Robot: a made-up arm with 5 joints. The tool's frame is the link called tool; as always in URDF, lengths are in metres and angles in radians. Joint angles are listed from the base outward.
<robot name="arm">
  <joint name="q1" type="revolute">
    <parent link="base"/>
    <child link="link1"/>
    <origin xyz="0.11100 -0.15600 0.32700" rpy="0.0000 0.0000 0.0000"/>
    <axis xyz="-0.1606 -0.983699 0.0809"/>
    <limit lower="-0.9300" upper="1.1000"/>
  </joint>
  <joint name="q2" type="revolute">
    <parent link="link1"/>
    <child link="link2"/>
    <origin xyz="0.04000 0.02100 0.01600" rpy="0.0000 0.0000 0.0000"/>
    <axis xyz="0 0 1"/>
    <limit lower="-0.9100" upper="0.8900"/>
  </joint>
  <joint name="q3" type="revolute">
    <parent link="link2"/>
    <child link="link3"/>
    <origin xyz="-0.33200 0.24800 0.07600" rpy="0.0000 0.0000 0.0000"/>
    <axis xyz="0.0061 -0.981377 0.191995"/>
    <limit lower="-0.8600" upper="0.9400"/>
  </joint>
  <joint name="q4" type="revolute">
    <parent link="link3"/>
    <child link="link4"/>
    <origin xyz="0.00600 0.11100 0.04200" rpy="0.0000 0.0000 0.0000"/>
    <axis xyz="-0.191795 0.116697 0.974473"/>
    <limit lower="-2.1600" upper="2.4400"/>
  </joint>
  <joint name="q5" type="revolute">
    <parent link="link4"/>
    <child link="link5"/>
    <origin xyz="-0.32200 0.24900 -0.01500" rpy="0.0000 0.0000 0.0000"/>
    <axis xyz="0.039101 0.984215 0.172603"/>
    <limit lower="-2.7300" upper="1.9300"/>
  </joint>
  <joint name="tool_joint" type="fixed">
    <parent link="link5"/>
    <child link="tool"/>
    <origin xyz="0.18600 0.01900 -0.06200" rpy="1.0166 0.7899 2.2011"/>
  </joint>
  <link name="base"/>
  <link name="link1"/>
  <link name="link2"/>
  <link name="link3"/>
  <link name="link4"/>
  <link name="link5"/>
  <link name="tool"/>
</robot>
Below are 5 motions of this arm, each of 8 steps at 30 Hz.
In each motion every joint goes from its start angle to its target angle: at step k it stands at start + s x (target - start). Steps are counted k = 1, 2, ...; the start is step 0. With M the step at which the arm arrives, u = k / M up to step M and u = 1 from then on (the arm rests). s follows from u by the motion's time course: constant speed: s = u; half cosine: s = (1 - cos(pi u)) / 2; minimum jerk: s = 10 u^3 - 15 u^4 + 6 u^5.
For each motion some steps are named. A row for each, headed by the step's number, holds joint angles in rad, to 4 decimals.
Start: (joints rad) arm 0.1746 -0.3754 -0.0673 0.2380 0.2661
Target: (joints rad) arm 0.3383 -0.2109 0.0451 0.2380 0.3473
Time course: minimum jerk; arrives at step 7
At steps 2, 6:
2: 0.1983 -0.3516 -0.0510 0.2380 0.2778
6: 0.3345 -0.2147 0.0425 0.2380 0.3454

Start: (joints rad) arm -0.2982 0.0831 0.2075 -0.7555 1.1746
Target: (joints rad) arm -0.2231 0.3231 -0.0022 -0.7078 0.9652
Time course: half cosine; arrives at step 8
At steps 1, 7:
1: -0.2953 0.0922 0.1995 -0.7537 1.1666
7: -0.2260 0.3140 0.0058 -0.7096 0.9732

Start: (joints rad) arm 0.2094 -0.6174 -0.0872 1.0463 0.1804
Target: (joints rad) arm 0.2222 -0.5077 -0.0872 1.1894 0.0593
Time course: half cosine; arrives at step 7
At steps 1, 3, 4, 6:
1: 0.2100 -0.6120 -0.0872 1.0534 0.1744
3: 0.2144 -0.5748 -0.0872 1.1019 0.1333
4: 0.2172 -0.5503 -0.0872 1.1338 0.1064
6: 0.2216 -0.5131 -0.0872 1.1823 0.0653

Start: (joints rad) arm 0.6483 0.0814 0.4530 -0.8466 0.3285
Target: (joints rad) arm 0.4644 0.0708 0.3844 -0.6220 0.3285
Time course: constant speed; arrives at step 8
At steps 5, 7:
5: 0.5334 0.0748 0.4101 -0.7062 0.3285
7: 0.4874 0.0721 0.3930 -0.6501 0.3285

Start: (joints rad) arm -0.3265 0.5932 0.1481 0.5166 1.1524
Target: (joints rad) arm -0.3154 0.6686 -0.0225 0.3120 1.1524
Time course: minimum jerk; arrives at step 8
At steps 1, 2, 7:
1: -0.3263 0.5944 0.1454 0.5133 1.1524
2: -0.3254 0.6010 0.1304 0.4954 1.1524
7: -0.3156 0.6674 -0.0198 0.3153 1.1524

